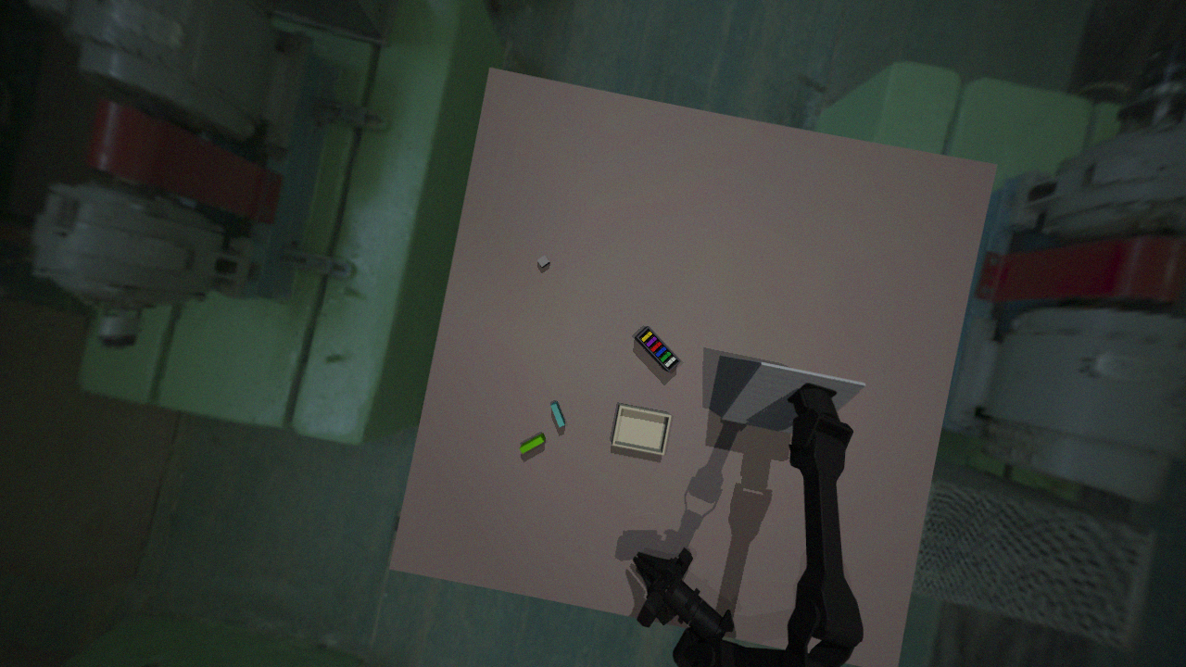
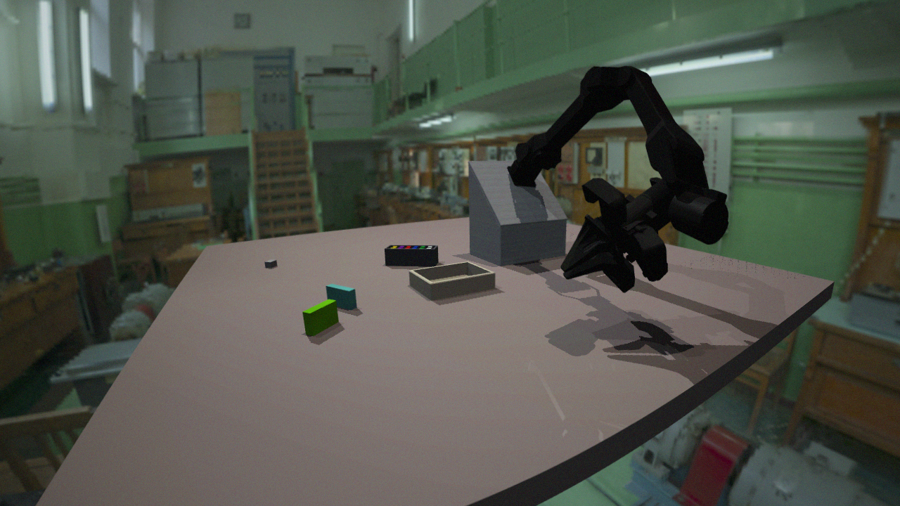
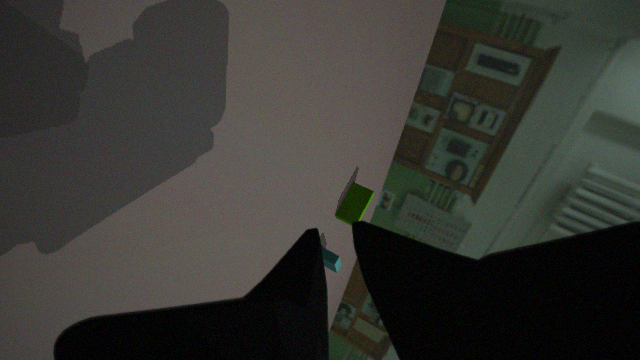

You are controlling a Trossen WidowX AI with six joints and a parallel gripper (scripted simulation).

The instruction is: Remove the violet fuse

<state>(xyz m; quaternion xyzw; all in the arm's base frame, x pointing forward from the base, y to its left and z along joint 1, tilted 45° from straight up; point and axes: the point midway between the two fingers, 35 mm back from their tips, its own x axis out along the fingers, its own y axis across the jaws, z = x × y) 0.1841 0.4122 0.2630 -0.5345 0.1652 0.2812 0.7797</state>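
Now: the beige tray 6 cm ahead of my gripper tip, 27 cm to the right of it and 8 cm below it. The rest, counted from my gripper tip: teal block 27 cm ahead, 25 cm to the right, 7 cm below; then green block 31 cm ahead, 16 cm to the right, 7 cm below; then small grey cube 41 cm ahead, 61 cm to the right, 8 cm below.
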